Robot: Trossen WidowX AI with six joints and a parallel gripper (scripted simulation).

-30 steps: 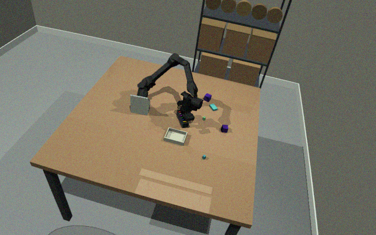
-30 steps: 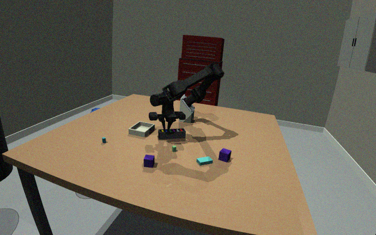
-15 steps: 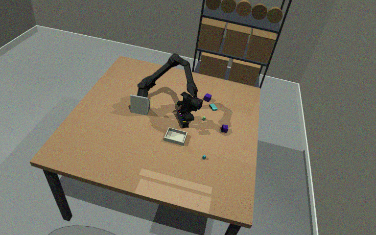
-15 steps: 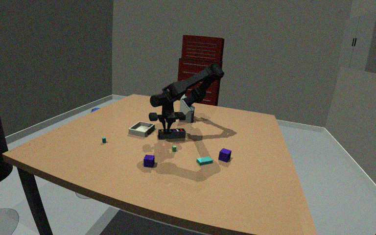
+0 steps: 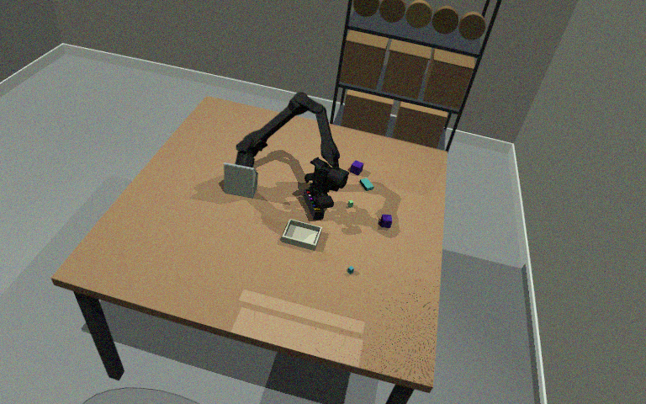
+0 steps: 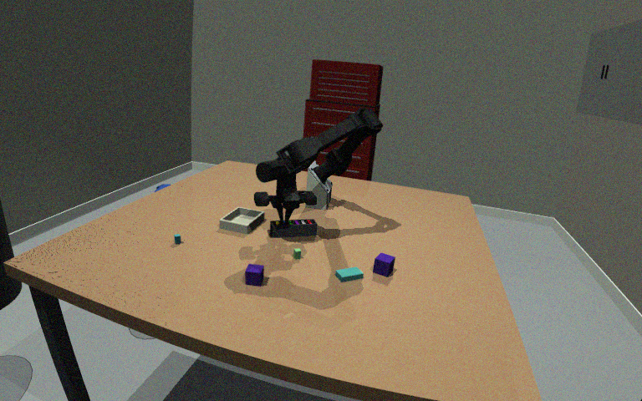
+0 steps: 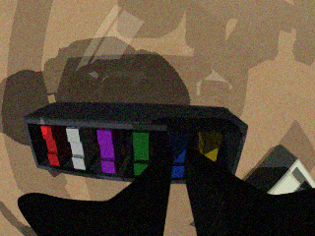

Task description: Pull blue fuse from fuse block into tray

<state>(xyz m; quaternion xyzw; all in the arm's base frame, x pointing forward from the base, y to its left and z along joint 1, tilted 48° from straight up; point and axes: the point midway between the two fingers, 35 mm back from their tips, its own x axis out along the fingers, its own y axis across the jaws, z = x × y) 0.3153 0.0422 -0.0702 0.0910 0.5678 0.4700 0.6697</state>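
My gripper tip is 20 mm past the tray, 150 mm to the left of it and 30 mm above it. The rest, counted from my gripper tip: blue fuse (10 mm below); teal block (180 mm ahead, 240 mm to the left, 30 mm below); small green piece (130 mm ahead, 90 mm to the left, 20 mm below).
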